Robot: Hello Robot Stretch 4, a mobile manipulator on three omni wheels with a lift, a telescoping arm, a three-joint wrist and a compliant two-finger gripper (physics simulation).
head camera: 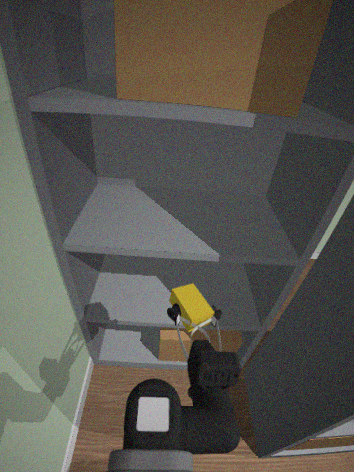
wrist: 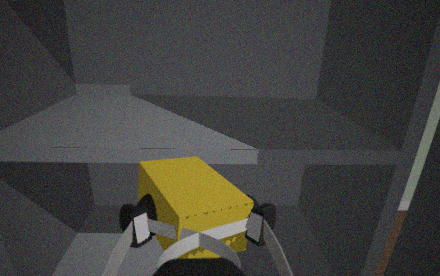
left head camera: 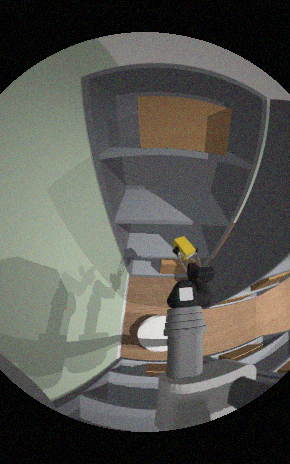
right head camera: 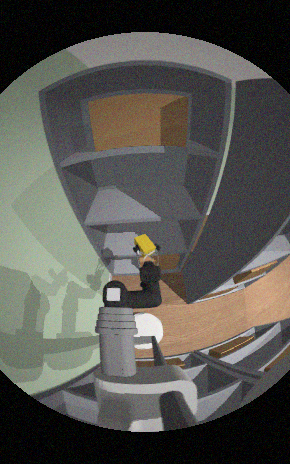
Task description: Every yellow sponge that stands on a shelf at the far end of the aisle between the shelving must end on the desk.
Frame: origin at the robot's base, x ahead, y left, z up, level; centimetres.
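Seen in the pictures: gripper, fingertip midpoint: (head camera: 193,308) (left head camera: 184,247) (right head camera: 146,245); robot's base, link origin: (left head camera: 157,332) (right head camera: 142,329).
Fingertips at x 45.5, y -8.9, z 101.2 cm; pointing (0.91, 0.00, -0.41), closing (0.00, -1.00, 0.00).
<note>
Pixels of each thing's top centre, then the offset from my fingertips to it.
- yellow sponge, top centre: (wrist: 187,174) (head camera: 192,299) (right head camera: 143,241) (left head camera: 184,243) dx -0.6, dy +0.9, dz +4.1 cm
- large brown box, top centre: (right head camera: 137,98) (left head camera: 181,102) dx +42.1, dy -0.8, dz +67.8 cm
A yellow sponge (head camera: 191,304) (left head camera: 185,247) (right head camera: 145,243) (wrist: 195,192) is held between the two dark fingertips of my gripper (head camera: 194,315) (wrist: 198,211), which is shut on it. The sponge sits askew in the grip, one corner toward the wrist. Gripper and sponge are in front of the grey shelf unit (head camera: 165,254) (left head camera: 165,224) (right head camera: 120,221), out of its compartments as far as the views show. No other yellow sponge shows on the visible shelves. The desk does not show in these views.
A large brown box (head camera: 185,50) (left head camera: 170,122) (right head camera: 125,120) stands on an upper shelf and another brown box (head camera: 173,345) at the bottom. A green wall (head camera: 25,250) is on the left, a dark shelving side panel (head camera: 305,350) on the right. A white round object (left head camera: 152,333) (right head camera: 148,330) is low beside the arm.
</note>
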